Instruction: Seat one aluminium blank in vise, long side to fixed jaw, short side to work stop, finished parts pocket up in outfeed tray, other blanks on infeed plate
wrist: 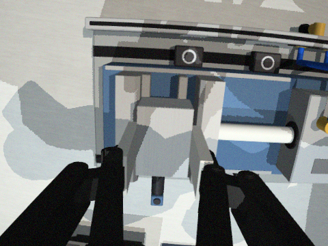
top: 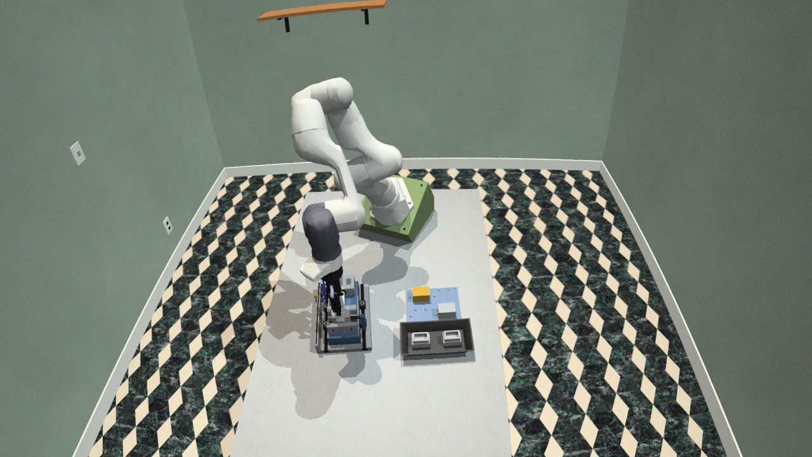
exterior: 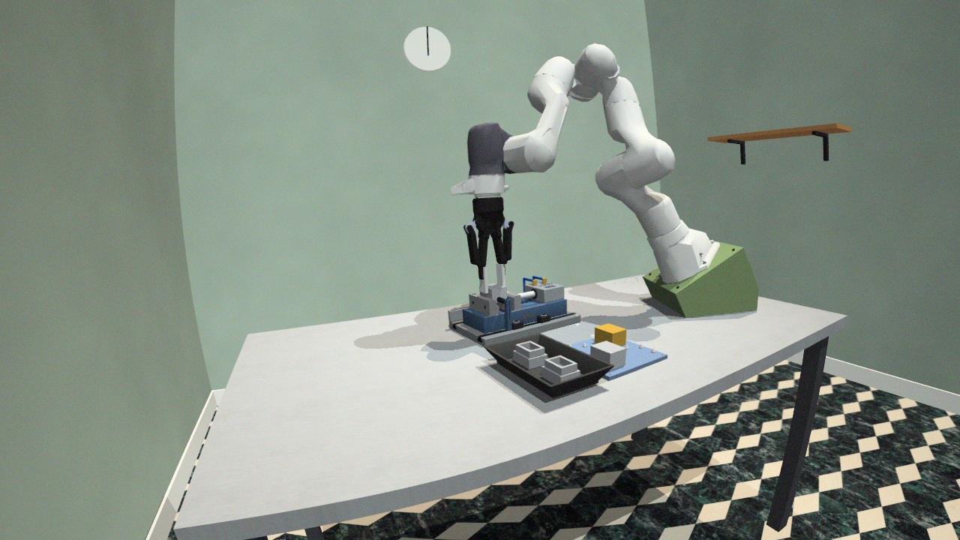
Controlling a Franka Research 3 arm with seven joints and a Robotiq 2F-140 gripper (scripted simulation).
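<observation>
The aluminium blank lies 4 cm below my hand. Also, from my hand: hose block (16 cm behind, 6 cm below, 1 cm to the left); then white rod (9 cm behind, 6 cm below, 1 cm to the left); then vise (10 cm below, 7 cm behind).
</observation>
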